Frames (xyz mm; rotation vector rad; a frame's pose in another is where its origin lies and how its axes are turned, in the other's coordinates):
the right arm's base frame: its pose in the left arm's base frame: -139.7 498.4 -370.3 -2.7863 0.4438 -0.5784
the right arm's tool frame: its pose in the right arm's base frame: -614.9 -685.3 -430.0 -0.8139 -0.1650 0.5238
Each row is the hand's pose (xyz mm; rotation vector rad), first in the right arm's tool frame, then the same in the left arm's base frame.
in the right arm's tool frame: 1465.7 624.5 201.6 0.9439 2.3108 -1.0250
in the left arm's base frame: -323.0 -274.1 315.0 1.2226 1.1527 2.3692
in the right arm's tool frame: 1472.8 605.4 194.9 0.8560 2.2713 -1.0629
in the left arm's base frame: -302.7 -267.2 316.0 1.2711 1.1484 2.2768
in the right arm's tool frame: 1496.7 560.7 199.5 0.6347 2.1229 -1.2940
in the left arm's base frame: -254.2 -263.6 301.1 1.4054 1.2701 1.9668
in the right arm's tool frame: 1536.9 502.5 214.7 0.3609 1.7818 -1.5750
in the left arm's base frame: -187.0 -269.3 274.9 1.6480 1.3874 1.4848
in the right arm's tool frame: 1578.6 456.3 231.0 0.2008 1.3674 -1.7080
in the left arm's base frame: -128.4 -282.8 252.0 1.9322 1.3846 1.0432
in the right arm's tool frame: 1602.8 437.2 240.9 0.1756 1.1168 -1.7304
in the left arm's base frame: -100.4 -294.9 241.0 2.1187 1.3462 0.8164
